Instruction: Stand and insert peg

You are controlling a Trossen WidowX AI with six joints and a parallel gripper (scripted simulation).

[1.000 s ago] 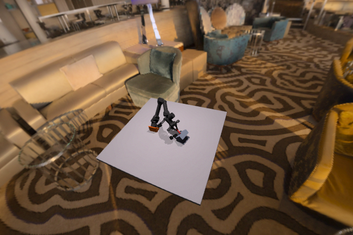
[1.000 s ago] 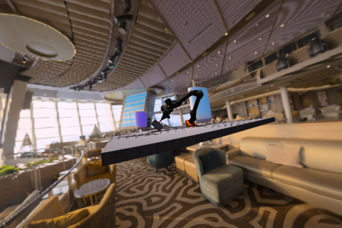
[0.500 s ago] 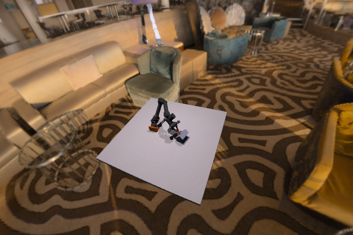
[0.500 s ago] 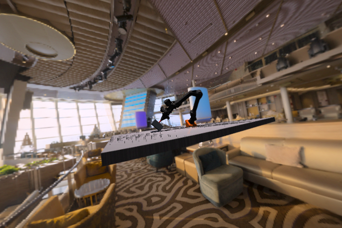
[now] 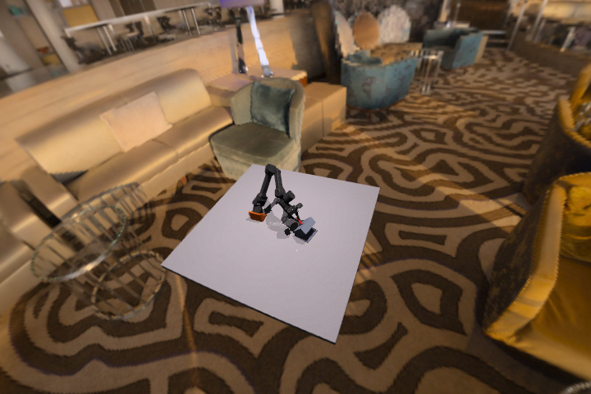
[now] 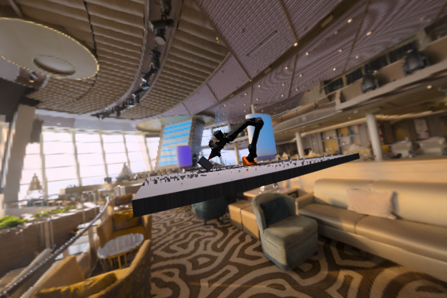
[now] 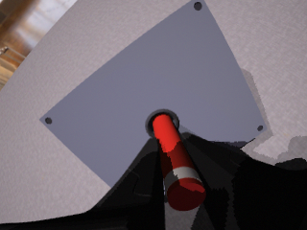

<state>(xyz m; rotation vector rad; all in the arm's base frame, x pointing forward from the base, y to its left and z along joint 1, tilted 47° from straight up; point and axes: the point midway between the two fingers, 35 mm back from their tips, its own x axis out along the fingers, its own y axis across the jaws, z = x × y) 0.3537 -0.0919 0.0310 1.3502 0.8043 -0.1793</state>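
Now: the sloped panel 40 mm ahead of my gripper tip, 10 mm to the right of it and 40 mm below it. Round my gripper tip: red peg 10 mm behind, 10 mm above.
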